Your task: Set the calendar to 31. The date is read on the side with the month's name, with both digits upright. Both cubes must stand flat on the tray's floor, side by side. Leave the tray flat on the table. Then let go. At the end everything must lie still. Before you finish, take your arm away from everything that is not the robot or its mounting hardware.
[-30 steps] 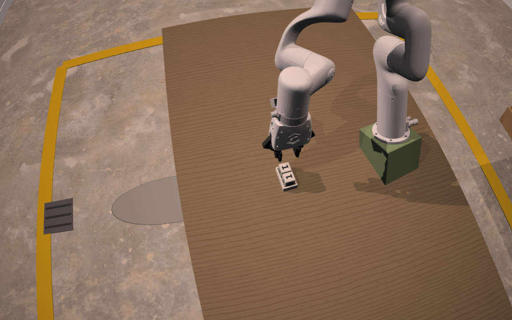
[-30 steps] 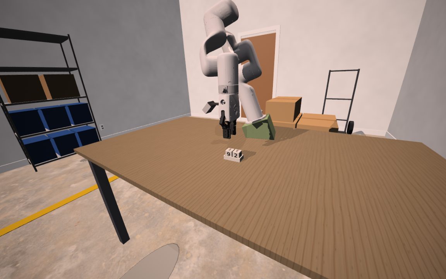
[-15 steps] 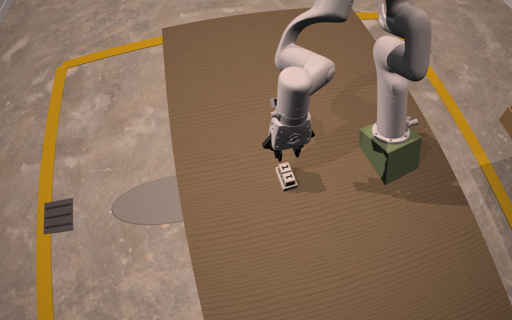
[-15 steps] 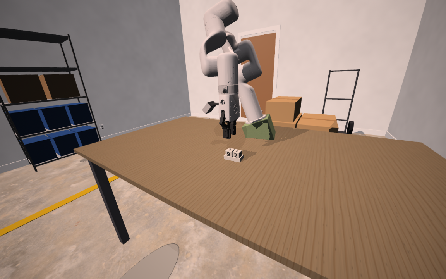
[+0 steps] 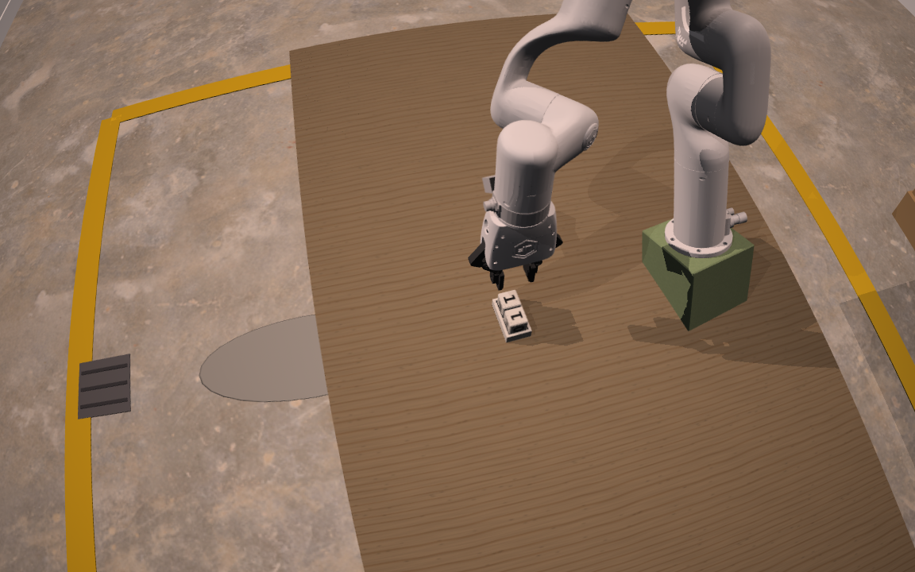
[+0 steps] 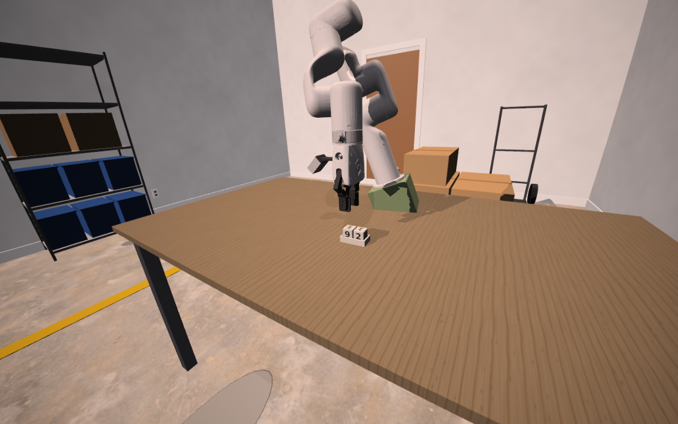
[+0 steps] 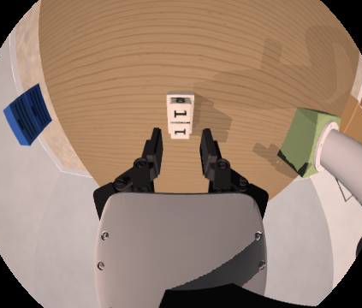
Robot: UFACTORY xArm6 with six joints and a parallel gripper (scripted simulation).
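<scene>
The cube lies 30 mm to the left of my hand and 90 mm below it. The rest, counted from my hand: tray 20 mm to the left, 110 mm below.
</scene>
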